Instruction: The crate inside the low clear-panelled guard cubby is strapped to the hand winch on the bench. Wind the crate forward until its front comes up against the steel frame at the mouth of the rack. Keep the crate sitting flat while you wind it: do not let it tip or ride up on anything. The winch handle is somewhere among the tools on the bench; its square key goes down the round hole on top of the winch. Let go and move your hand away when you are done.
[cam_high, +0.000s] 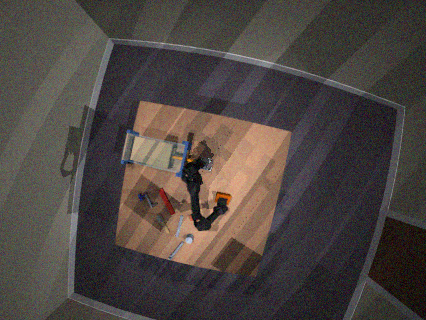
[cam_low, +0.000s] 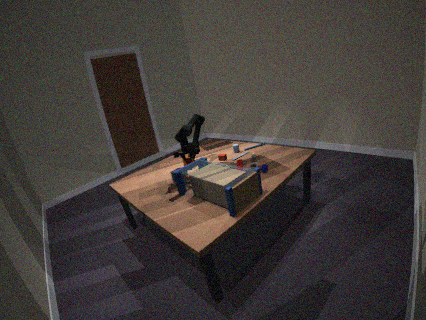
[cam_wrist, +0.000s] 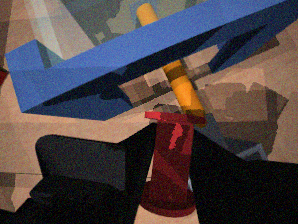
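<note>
Now: the red-knobbed winch handle 50 mm behind my gripper tip, 30 mm below it and 10 mm to the right of it. Also, from my gripper tip: blue frame 60 mm ahead, 40 mm to the right, 30 mm below; grey hand winch 110 mm behind, 100 mm below, 60 mm to the right; red knob 10 mm to the left, 10 mm behind.
</note>
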